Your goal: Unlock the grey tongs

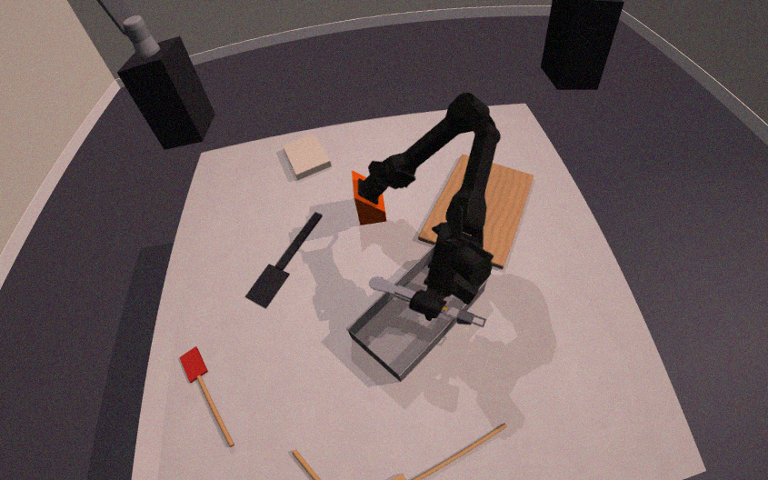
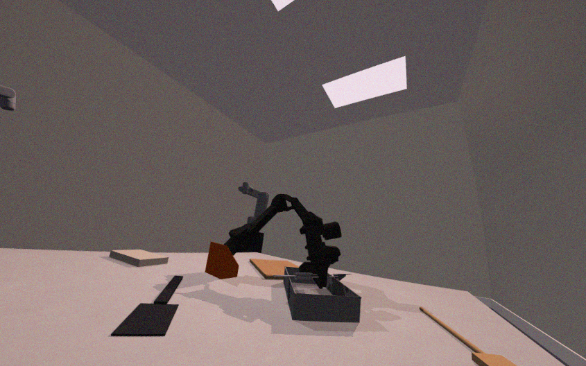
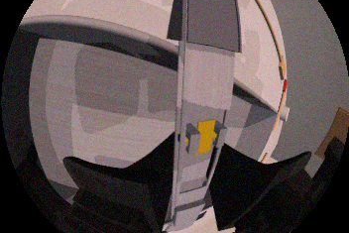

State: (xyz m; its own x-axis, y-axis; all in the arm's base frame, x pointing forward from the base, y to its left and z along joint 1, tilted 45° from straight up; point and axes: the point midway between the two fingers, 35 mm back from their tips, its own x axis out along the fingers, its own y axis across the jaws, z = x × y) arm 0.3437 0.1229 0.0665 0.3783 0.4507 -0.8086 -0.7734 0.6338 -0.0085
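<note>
The grey roasting tin lies 20 mm behind my gripper tip and 20 mm to the right of it. Round my gripper tip: yellow lock slider 30 mm to the left, 30 mm above; then wooden board 340 mm behind, 190 mm to the left, 20 mm below; then black spatula 210 mm behind, 370 mm to the right, 30 mm below.
</note>
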